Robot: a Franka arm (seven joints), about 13 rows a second.
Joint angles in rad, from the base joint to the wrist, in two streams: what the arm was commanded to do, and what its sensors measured. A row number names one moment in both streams.
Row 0, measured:
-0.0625 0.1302 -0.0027 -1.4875 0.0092 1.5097 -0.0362
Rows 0 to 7, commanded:
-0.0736 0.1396 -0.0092 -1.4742 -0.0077 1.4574 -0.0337
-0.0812 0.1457 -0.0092 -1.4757 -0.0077 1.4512 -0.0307
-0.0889 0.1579 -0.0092 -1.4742 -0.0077 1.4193 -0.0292
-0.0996 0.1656 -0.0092 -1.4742 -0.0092 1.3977 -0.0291
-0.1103 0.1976 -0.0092 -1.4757 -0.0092 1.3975 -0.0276
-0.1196 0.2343 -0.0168 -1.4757 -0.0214 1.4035 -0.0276
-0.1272 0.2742 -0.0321 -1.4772 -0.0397 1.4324 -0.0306
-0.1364 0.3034 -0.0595 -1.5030 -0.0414 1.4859 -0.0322
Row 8, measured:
-0.1196 0.2315 -0.0295 -1.4983 -0.0208 1.4328 -0.0361
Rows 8 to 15, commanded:
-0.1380 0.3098 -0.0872 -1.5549 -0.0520 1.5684 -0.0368
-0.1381 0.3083 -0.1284 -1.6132 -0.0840 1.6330 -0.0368
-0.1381 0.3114 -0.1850 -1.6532 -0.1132 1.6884 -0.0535
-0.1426 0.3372 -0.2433 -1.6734 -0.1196 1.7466 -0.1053
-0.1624 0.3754 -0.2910 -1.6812 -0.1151 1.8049 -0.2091
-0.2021 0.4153 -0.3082 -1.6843 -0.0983 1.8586 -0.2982
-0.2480 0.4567 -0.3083 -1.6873 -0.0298 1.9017 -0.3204
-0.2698 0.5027 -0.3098 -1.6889 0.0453 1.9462 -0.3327
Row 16, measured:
-0.2307 0.4294 -0.3105 -1.6936 -0.0478 1.8806 -0.2883
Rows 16 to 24, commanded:
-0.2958 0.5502 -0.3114 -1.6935 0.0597 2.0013 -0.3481
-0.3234 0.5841 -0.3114 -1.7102 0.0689 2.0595 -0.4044
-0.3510 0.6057 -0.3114 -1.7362 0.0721 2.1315 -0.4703
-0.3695 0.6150 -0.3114 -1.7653 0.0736 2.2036 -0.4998
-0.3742 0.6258 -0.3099 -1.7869 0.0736 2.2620 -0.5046
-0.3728 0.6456 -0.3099 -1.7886 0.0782 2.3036 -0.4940
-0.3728 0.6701 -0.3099 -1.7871 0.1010 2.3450 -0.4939
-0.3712 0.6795 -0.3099 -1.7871 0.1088 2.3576 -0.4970
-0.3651 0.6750 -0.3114 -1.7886 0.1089 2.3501 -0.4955
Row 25, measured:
-0.3740 0.6814 -0.3103 -1.7825 0.0772 2.3380 -0.4787
